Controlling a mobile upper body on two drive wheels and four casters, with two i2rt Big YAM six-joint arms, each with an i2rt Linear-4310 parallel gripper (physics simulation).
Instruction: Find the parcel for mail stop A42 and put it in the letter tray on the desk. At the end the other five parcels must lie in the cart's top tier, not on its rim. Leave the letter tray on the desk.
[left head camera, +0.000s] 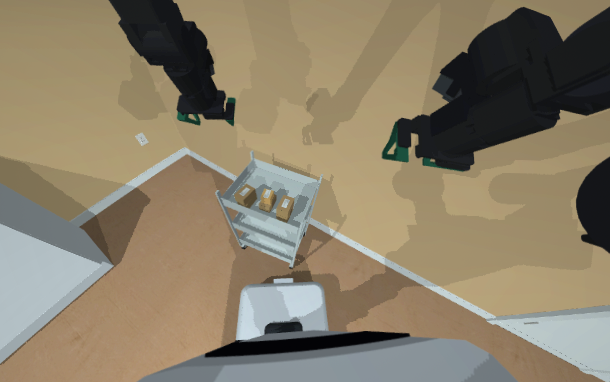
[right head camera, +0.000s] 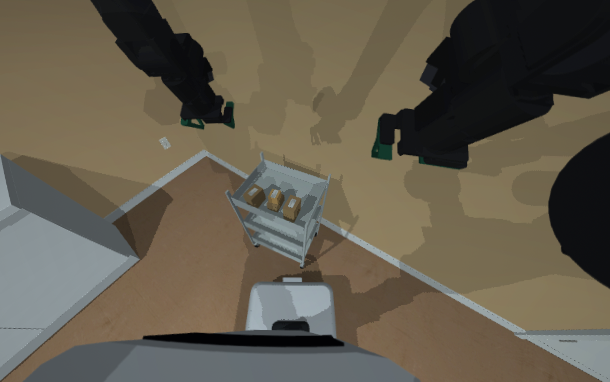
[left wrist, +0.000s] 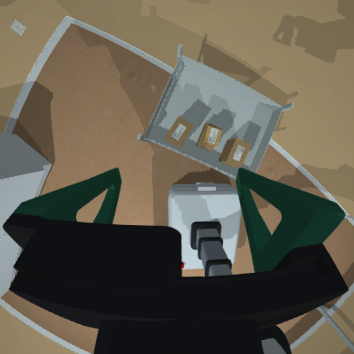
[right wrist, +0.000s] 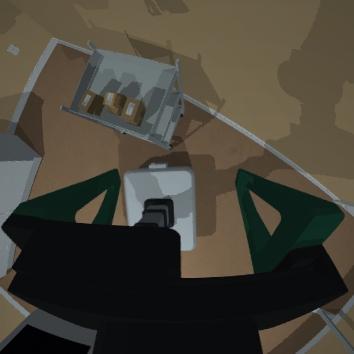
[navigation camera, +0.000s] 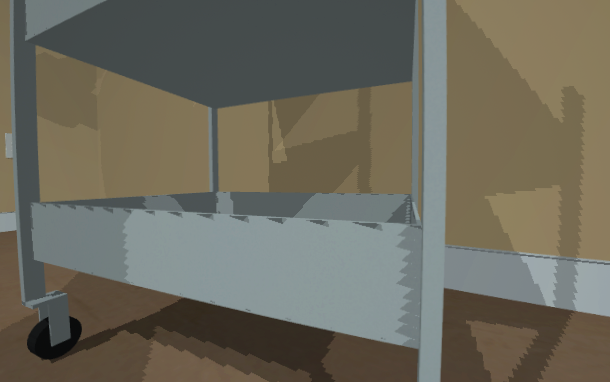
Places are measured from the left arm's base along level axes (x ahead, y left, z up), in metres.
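Pixels of known places: left gripper, fingertip midpoint: (left head camera: 216, 123) (right head camera: 218, 127) (left wrist: 178, 174); right gripper, fingertip midpoint: (left head camera: 403, 159) (right head camera: 396, 156) (right wrist: 177, 175).
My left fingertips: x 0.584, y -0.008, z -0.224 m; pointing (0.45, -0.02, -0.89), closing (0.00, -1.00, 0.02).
Note:
Behind a point stands the place of what it marks.
The cart (left head camera: 287, 173) @(x 0.849, y -0.238, z -0.708 m) (right head camera: 296, 173) @(x 0.849, y -0.240, z -0.706 m) (left wrist: 215, 82) @(x 0.867, y -0.168, z -0.747 m) (right wrist: 132, 66) @(x 0.841, y -0.204, z -0.747 m) (navigation camera: 250, 255) @(x 0.513, y -0.191, z -1.238 m) stands in front of the robot base. Three brown parcels with white labels lie in its top tier: a left one (left head camera: 245, 195) @(x 0.634, y -0.027, z -0.647 m) (right head camera: 254, 195) @(x 0.633, y -0.032, z -0.647 m) (left wrist: 179, 131) @(x 0.658, y -0.023, z -0.647 m) (right wrist: 90, 102) @(x 0.642, y -0.042, z -0.649 m), a middle one (left head camera: 267, 199) @(x 0.617, y -0.135, z -0.655 m) (right head camera: 275, 199) @(x 0.615, y -0.140, z -0.654 m) (left wrist: 210, 136) @(x 0.643, y -0.126, z -0.647 m) (right wrist: 114, 101) @(x 0.632, y -0.155, z -0.655 m) and a right one (left head camera: 285, 208) @(x 0.560, y -0.224, z -0.647 m) (right head camera: 292, 207) @(x 0.566, y -0.228, z -0.648 m) (left wrist: 235, 152) @(x 0.591, y -0.215, z -0.647 m) (right wrist: 133, 111) @(x 0.575, y -0.241, z -0.647 m). The label text is too small to read. My left gripper (left head camera: 212, 121) @(x 0.584, y -0.008, z -0.224 m) (right head camera: 212, 125) @(x 0.584, y -0.008, z -0.224 m) (left wrist: 178, 174) @(x 0.584, y -0.008, z -0.224 m) and right gripper (left head camera: 416, 161) (right head camera: 407, 159) @(x 0.355, y -0.445, z -0.131 m) (right wrist: 178, 171) @(x 0.355, y -0.445, z -0.131 m) are open, empty and apart from the cart. I cannot make out the letter tray.
The white robot base (left head camera: 282, 305) @(x 0.192, y -0.219, z -1.150 m) (right head camera: 292, 304) @(x 0.191, y -0.231, z -1.150 m) is close to the cart's near side. A tan wall with a white baseboard (left head camera: 425, 281) @(x 0.282, y -1.382, z -1.328 m) runs behind the cart. A large white furniture piece (left head camera: 40, 265) @(x 0.364, y 1.103, z -0.958 m) (right head camera: 60, 265) @(x 0.300, y 1.147, z -0.937 m) stands at the left; another white surface (left head camera: 560, 332) @(x -0.182, y -2.084, z -1.072 m) is at the lower right.

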